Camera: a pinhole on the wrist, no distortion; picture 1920 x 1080 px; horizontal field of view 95.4 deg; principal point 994.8 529.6 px. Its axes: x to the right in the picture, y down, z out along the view. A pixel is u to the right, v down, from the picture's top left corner.
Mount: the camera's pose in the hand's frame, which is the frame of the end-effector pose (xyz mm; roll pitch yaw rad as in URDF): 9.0 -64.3 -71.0 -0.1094 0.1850 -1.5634
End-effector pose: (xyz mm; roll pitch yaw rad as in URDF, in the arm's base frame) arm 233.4 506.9 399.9 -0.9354 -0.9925 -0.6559
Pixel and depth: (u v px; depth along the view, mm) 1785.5 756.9 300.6
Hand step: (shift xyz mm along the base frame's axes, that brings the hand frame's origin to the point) -275.6 91.1 324.5
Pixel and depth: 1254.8 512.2 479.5
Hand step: -202.5 315.1 294.1
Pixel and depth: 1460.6 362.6 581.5
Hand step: -399.6 408.7 327.6
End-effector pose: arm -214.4 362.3 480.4 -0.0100 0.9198 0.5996
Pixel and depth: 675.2 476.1 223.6
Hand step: 130.8 61.1 84.0
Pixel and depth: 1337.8 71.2 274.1
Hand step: 201.7 -131.1 199.8
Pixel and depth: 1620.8 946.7 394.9
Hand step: 512.6 -142.3 -43.1
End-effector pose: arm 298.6 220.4 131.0 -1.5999 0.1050 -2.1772
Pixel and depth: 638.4 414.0 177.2
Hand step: 93.5 -73.5 22.1
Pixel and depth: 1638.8 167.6 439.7
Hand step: 314.1 -129.7 468.7
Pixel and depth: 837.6 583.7 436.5
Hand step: 252.4 -283.2 46.0
